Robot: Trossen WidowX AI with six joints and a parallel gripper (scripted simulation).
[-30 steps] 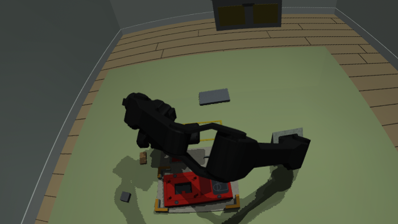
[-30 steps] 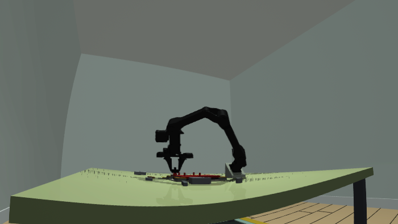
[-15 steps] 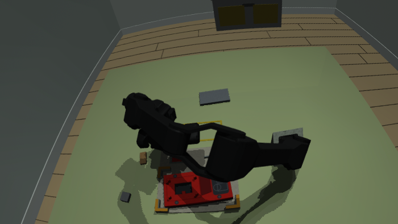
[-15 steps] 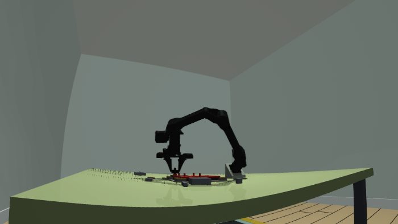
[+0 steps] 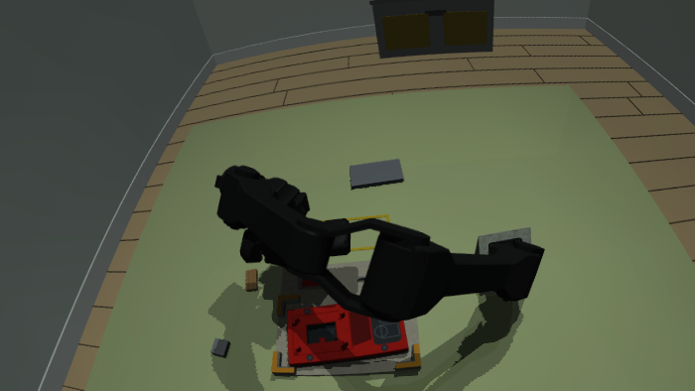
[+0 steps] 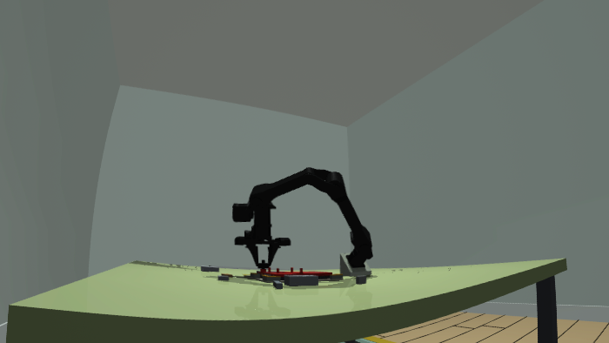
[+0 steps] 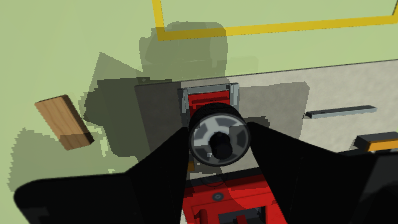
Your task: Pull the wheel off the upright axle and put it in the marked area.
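Right now my gripper tip is 13 cm short of the brown block and 4 cm above it. Round my gripper tip: small grey cube (18 cm ahead, 15 cm to the left, 3 cm below); grey bar (14 cm ahead, 24 cm to the right, 3 cm below).
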